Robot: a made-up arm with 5 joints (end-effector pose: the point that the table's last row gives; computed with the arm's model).
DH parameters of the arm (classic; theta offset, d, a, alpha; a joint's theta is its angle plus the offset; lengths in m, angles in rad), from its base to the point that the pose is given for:
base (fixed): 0 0.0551 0 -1.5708
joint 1: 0 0.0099 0.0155 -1.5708
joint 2: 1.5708 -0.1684 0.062 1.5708
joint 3: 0 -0.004 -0.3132 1.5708
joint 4: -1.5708 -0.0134 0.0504 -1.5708
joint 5: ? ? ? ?
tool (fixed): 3.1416 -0.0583 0 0
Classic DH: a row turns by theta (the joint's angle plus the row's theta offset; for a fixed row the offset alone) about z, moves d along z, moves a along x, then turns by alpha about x.
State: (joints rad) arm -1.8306 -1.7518 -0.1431 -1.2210 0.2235
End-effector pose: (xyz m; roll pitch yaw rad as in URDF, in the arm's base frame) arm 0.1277 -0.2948 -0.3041 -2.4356 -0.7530 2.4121
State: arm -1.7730 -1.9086 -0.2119 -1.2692 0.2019
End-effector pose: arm 0.1281 -0.3429 -0.2551 -2.3219 -0.6853 2.3261
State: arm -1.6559 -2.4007 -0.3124 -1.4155 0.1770
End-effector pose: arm 0.1293 -0.4447 -0.0863 -1.9939 -0.4494 2.1663
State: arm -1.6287 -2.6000 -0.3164 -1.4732 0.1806
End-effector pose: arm 0.1268 -0.4675 -0.0134 -1.8741 -0.3475 2.1263
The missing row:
joint 5: 0 0.1369 0.2485 1.5708
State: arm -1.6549 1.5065 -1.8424 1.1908 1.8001
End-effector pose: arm 0.1053 -0.1607 -0.2929 -2.1162 -1.4200 1.7396
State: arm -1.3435 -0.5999 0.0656 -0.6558 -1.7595
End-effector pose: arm -0.4570 0.0682 -0.0332 0.0746 0.4522 0.0706
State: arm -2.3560 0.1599 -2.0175 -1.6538 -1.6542
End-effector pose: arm 0.3015 0.0070 0.1870 2.3785 0.3595 -1.7330
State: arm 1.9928 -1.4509 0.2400 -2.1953 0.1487
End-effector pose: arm 0.4176 0.1310 0.4664 -2.3335 0.7148 -2.0461
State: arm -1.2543 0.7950 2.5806 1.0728 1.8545
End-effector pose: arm -0.5153 -0.2404 0.2003 -1.3025 0.6285 -0.1444
